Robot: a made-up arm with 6 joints. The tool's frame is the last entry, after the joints.
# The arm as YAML. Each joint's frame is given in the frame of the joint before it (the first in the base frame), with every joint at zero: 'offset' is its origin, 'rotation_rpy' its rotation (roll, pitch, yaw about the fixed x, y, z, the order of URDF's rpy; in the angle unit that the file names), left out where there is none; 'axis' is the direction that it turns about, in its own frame. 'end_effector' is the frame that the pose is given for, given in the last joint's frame.
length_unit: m
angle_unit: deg
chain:
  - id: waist
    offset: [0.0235, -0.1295, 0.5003]
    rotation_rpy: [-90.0, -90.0, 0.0]
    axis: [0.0, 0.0, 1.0]
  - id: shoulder
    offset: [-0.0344, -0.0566, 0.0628]
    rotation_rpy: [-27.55, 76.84, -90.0]
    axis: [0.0, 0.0, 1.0]
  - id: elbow
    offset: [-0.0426, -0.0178, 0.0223]
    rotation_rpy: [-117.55, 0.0, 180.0]
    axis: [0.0, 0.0, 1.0]
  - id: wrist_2
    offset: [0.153, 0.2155, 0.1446]
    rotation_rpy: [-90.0, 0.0, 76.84]
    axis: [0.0, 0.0, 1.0]
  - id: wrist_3
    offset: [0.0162, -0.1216, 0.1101]
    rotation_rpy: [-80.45, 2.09, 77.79]
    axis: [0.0, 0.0, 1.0]
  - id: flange
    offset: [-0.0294, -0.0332, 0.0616]
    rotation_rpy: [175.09, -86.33, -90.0]
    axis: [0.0, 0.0, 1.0]
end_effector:
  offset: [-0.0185, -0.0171, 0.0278]
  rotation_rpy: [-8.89, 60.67, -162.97]
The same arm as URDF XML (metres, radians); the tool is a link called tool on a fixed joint. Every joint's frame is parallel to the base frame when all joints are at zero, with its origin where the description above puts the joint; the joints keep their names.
<robot name="arm">
<link name="base"/>
<link name="link1"/>
<link name="link2"/>
<link name="link3"/>
<link name="link4"/>
<link name="link5"/>
<link name="link6"/>
<link name="tool"/>
<joint name="waist" type="continuous"><parent link="base"/><child link="link1"/><origin xyz="0.0235 -0.1295 0.5003"/><axis xyz="0 1 0"/></joint>
<joint name="shoulder" type="continuous"><parent link="link1"/><child link="link2"/><origin xyz="-0.0566 0.0628 -0.0344"/><axis xyz="-0.863319 0.201904 0.46251"/></joint>
<joint name="elbow" type="continuous"><parent link="link2"/><child link="link3"/><origin xyz="-0.0176 0.0479 -0.0055"/><axis xyz="0 0 -1"/></joint>
<joint name="wrist_2" type="continuous"><parent link="link3"/><child link="link4"/><origin xyz="0.2447 0.0999 -0.1446"/><axis xyz="0 -1 0"/></joint>
<joint name="wrist_3" type="continuous"><parent link="link4"/><child link="link5"/><origin xyz="0.0162 -0.1101 -0.1216"/><axis xyz="-0.962553 -0.165792 0.214489"/></joint>
<joint name="flange" type="continuous"><parent link="link5"/><child link="link6"/><origin xyz="-0.0599 -0.0440 -0.0155"/><axis xyz="0.2121 -0.972402 -0.0972"/></joint>
<joint name="tool_fixed" type="fixed"><parent link="link6"/><child link="tool"/><origin xyz="0.0274 -0.0236 0.0100" rpy="1.3933 -0.1243 1.2711"/></joint>
</robot>

